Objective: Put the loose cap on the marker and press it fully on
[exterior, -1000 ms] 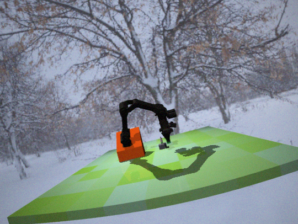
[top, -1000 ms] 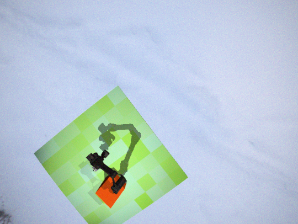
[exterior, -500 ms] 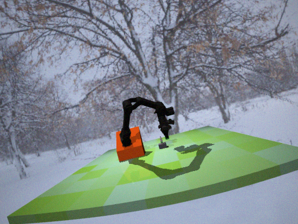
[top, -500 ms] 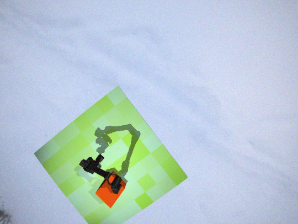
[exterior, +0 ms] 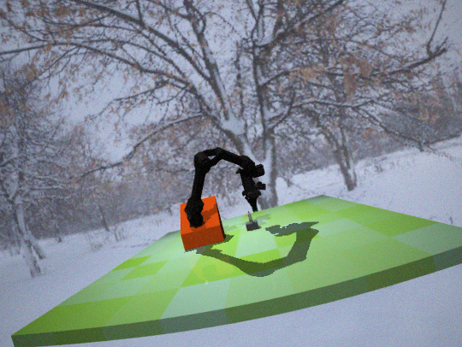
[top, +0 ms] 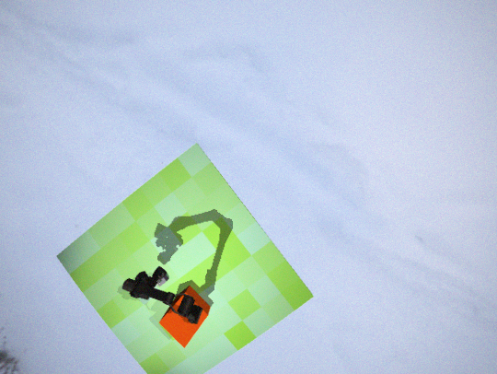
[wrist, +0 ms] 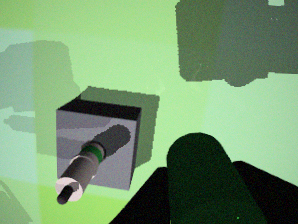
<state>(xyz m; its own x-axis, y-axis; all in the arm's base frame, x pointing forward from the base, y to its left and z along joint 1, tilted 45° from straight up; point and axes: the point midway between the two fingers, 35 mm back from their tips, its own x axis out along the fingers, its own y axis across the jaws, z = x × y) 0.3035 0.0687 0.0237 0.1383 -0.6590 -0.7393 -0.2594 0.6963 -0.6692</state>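
The grey holder block lies 90 mm below my gripper tip, 70 mm to the left of it and 40 mm behind it. From my gripper tip the other things lie so: green cap (10 mm above).
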